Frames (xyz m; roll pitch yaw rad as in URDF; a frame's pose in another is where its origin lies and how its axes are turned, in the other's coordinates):
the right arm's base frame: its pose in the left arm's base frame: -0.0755 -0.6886 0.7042 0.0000 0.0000 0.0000
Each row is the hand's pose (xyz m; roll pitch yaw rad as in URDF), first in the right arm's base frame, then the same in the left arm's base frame.
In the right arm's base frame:
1: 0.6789 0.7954 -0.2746 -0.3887 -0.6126 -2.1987
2: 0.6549 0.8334 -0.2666 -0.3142 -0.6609 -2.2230
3: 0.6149 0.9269 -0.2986 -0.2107 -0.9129 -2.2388
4: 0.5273 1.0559 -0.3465 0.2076 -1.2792 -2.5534
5: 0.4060 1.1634 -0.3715 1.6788 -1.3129 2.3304
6: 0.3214 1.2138 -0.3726 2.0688 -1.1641 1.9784
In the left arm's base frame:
1: 0.6034 0.1068 0.4296 -0.3887 -0.6126 -2.1987
2: 0.5794 0.1448 0.4376 -0.3142 -0.6609 -2.2230
3: 0.5394 0.2383 0.4056 -0.2107 -0.9129 -2.2388
4: 0.4518 0.3673 0.3577 0.2076 -1.2792 -2.5534
5: 0.3305 0.4748 0.3327 1.6788 -1.3129 2.3304
6: 0.2459 0.5252 0.3316 2.0688 -1.1641 1.9784

